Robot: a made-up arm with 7 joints.
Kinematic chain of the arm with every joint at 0, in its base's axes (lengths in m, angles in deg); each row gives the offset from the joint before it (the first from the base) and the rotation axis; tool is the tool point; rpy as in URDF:
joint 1: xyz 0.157 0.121 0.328 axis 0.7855 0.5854 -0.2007
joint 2: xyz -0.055 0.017 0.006 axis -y
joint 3: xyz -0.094 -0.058 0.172 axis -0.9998 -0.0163 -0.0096
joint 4: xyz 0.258 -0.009 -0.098 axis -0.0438 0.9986 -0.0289
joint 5: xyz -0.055 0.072 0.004 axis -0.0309 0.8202 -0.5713
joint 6: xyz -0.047 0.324 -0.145 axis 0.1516 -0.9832 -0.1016
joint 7: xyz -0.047 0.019 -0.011 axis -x
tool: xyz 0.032 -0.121 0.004 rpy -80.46 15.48 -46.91
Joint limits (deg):
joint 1: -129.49..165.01
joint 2: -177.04..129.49
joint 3: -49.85..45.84
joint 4: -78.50..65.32
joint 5: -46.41..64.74
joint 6: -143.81..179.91
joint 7: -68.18..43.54
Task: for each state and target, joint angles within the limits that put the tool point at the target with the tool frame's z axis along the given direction. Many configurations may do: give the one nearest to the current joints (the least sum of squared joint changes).
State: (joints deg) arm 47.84 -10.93 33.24 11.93 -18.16 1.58 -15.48
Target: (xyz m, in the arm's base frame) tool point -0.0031 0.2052 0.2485 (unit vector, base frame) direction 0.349 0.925 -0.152
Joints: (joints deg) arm 45.38 -19.00 45.84 20.55 -30.97 -0.26 -2.57
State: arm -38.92 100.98 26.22 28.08 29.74 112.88 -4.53
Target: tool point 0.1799 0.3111 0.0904 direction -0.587 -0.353 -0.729
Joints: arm -69.56 101.83 -5.50 10.85 15.73 125.32 28.66
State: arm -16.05 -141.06 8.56 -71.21 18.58 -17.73 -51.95
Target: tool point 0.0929 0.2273 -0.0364 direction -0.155 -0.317 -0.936
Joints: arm -54.34 -135.59 -15.19 -50.86 41.73 -47.93 -14.92
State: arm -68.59 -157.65 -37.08 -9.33 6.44 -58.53 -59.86
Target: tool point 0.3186 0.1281 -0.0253 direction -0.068 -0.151 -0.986
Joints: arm -81.72 -162.76 -43.18 -10.40 -2.42 -72.49 -25.06
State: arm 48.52 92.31 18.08 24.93 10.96 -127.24 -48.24
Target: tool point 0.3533 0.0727 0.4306 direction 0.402 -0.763 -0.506
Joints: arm 78.26 129.49 36.20 -14.46 36.58 -103.79 -68.18
